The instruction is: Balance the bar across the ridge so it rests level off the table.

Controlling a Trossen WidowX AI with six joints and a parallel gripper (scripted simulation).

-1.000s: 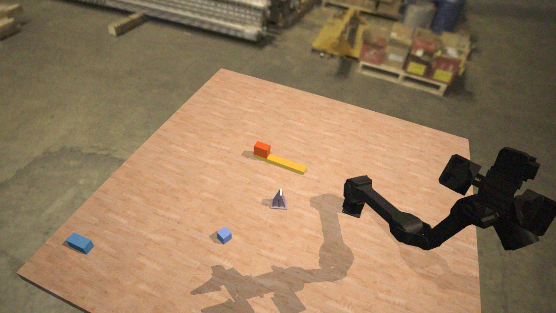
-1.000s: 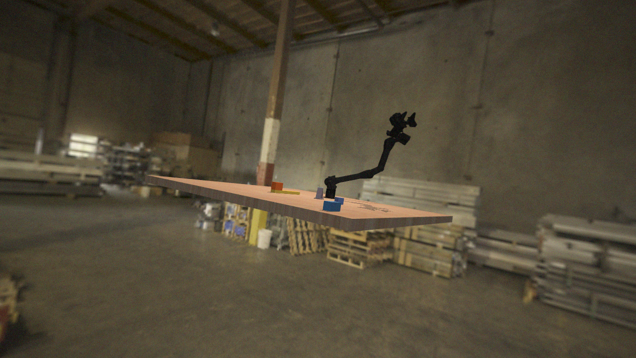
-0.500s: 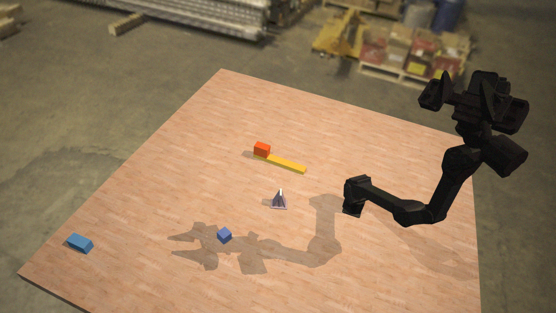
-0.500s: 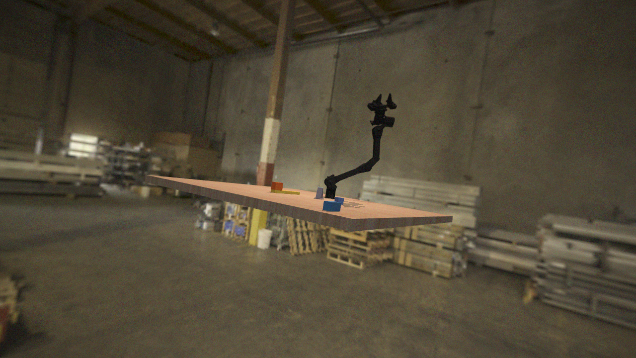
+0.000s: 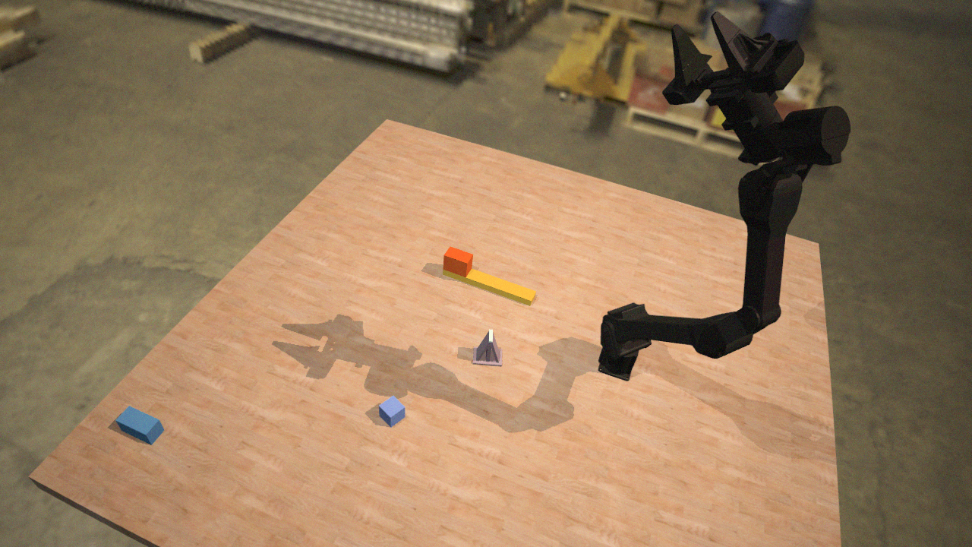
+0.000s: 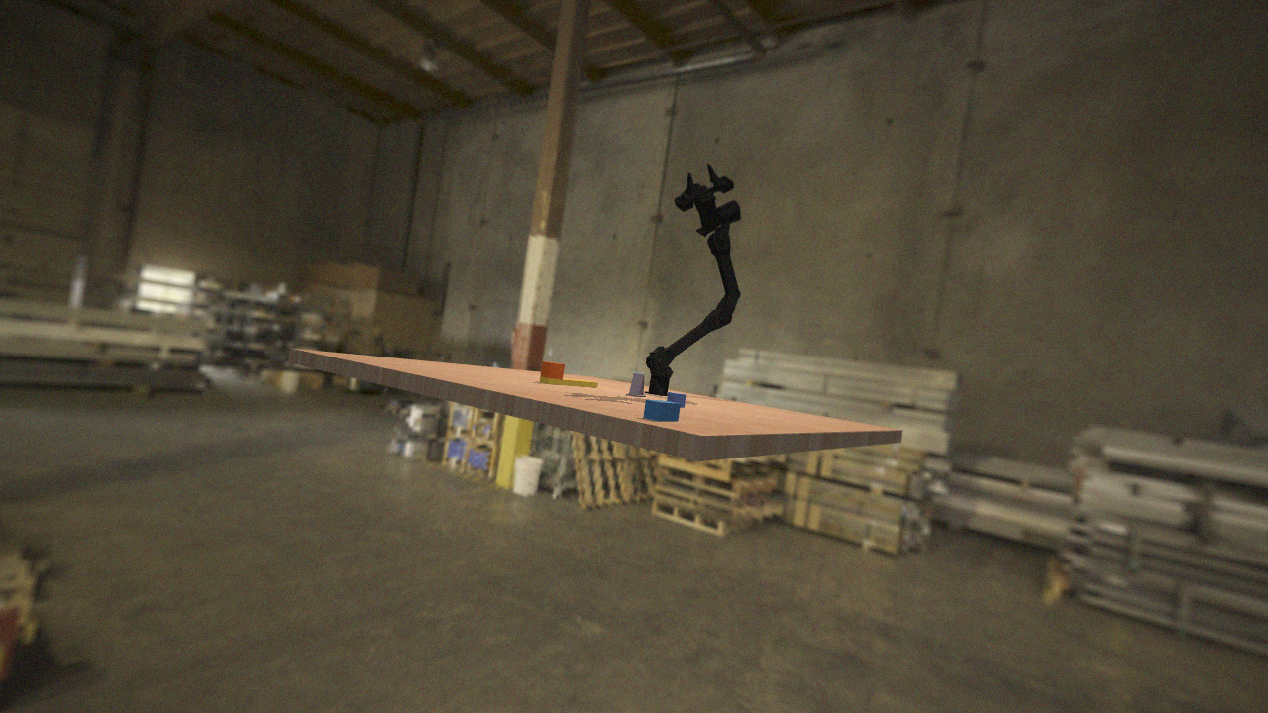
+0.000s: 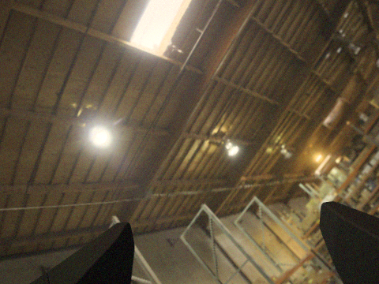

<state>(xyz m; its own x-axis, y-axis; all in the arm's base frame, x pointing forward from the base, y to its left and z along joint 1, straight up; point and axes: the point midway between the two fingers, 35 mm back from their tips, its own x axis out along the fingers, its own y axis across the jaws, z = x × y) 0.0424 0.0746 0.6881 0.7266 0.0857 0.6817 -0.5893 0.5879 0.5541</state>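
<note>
Right now my gripper tip is 18 cm short of the grey ridge, 1 cm to the right of it and 68 cm above it. Also, from my gripper tip: small light-blue cube 29 cm ahead, 21 cm to the left, 70 cm below.
</note>
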